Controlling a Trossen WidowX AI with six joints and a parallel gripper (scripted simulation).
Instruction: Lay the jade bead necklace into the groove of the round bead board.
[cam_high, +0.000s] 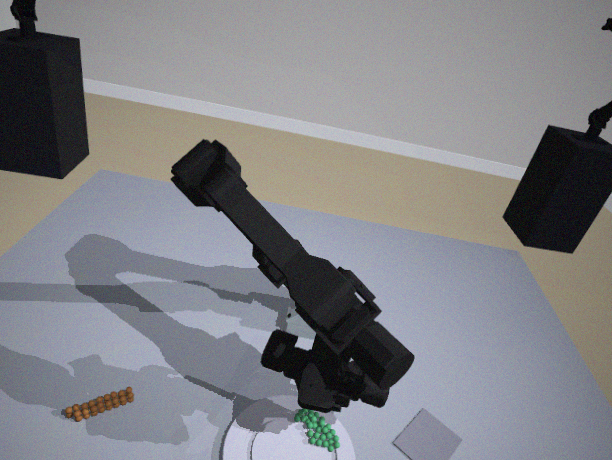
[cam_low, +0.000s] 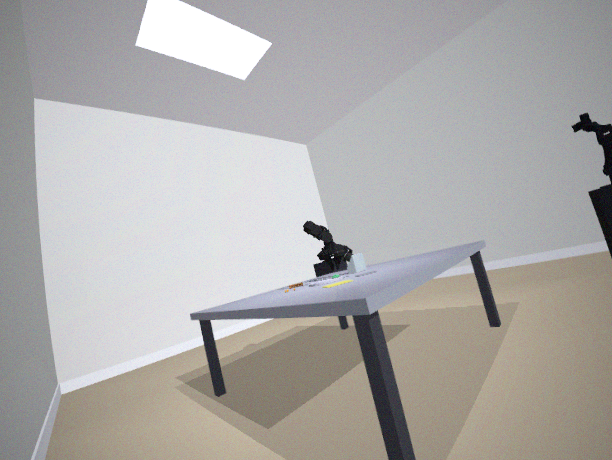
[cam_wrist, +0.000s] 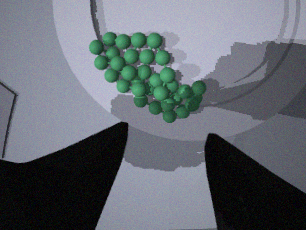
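Right now the round bead board is 7 cm ahead of my gripper tip, 4 cm below it and 3 cm to the right of it. Round my gripper tip: yellow strip: 26 cm ahead, 19 cm to the left, 5 cm below; flat grey square: 20 cm to the left, 5 cm below, 2 cm ahead.
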